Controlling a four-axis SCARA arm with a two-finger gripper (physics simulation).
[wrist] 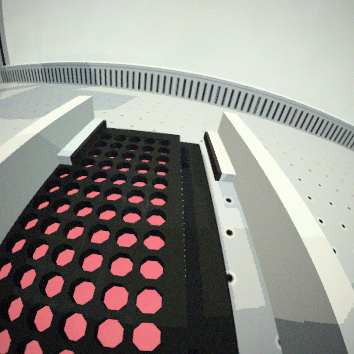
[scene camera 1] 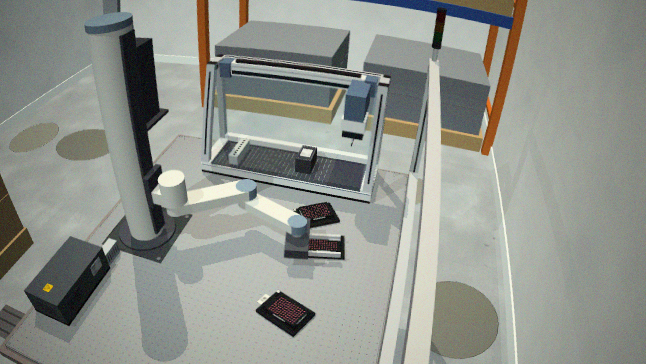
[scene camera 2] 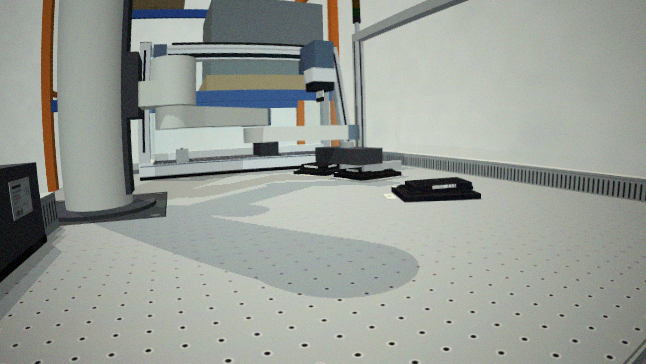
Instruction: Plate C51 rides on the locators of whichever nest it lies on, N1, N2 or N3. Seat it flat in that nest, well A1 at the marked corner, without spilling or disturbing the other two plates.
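Note:
Three black plates with red wells lie on black nests. The back plate (scene camera 1: 318, 211) is partly behind the arm. The middle plate (scene camera 1: 324, 244) (wrist: 115, 215) is under my gripper. The front plate (scene camera 1: 287, 308) (scene camera 2: 438, 184) rests on its nest (scene camera 2: 440, 197) with a gap or step at its left end. No C51 label is readable, so I cannot tell which plate it is. My gripper (scene camera 1: 331, 245) (wrist: 155, 116) is shut as far as it goes and holds nothing. In the wrist view its left fingertip overlaps the middle plate's left edge; its right fingertip is beyond the nest's right edge.
A gantry frame (scene camera 1: 295, 188) with a black block (scene camera 1: 305, 160) and a grey tube rack (scene camera 1: 239, 152) stands behind the nests. A dark controller box (scene camera 1: 70, 277) stands at the left. A pale guard rail (scene camera 1: 431, 210) runs along the right. A small white tag (scene camera 1: 263, 299) (scene camera 2: 390, 196) lies beside the front nest.

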